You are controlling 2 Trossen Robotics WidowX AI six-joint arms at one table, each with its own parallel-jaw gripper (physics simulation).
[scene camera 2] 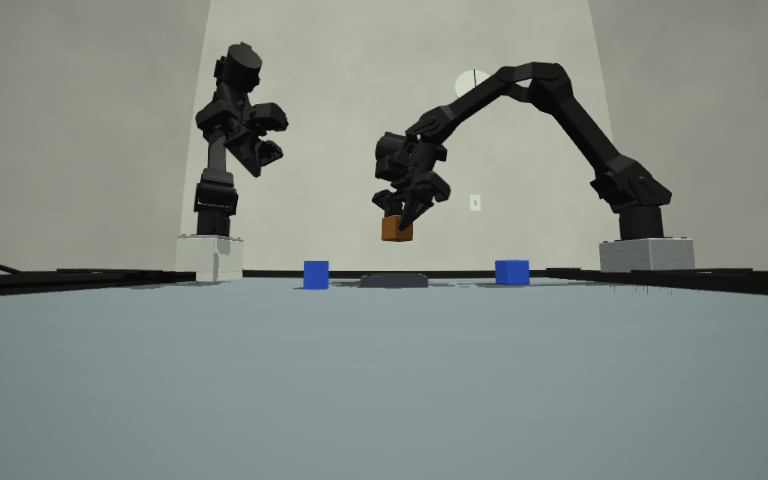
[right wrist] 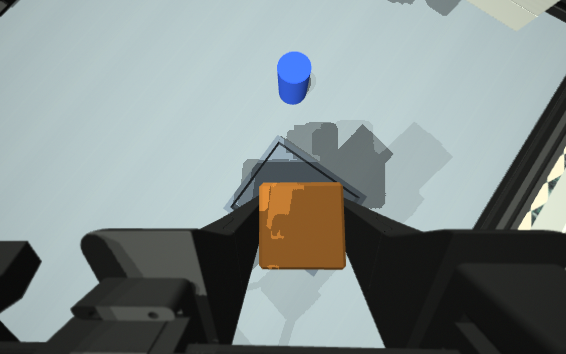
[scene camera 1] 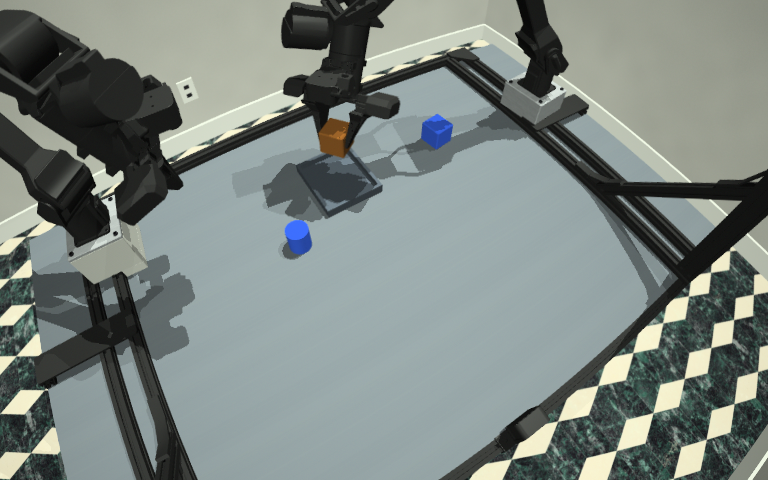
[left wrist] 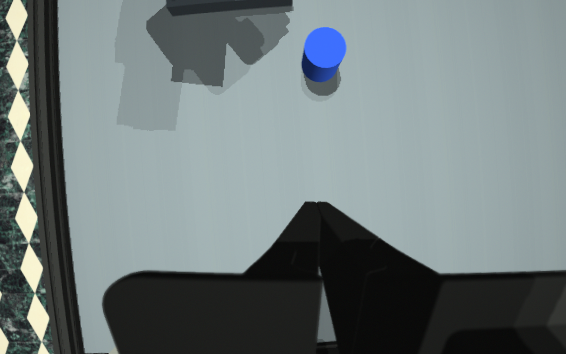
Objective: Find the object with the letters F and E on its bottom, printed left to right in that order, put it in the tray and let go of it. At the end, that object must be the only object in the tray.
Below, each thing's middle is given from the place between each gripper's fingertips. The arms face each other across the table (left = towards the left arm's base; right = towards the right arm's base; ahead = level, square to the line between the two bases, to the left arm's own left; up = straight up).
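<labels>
My right hand is 10 mm short of the dark grey tray point(scene camera 1: 337, 183), and it's 90 mm above it. Going by its middle, the dark grey tray is nearer to my right hand than to my left hand.
As for my left hand, it's 250 mm to the left of the dark grey tray and 80 mm short of it, and 190 mm above it.
</labels>
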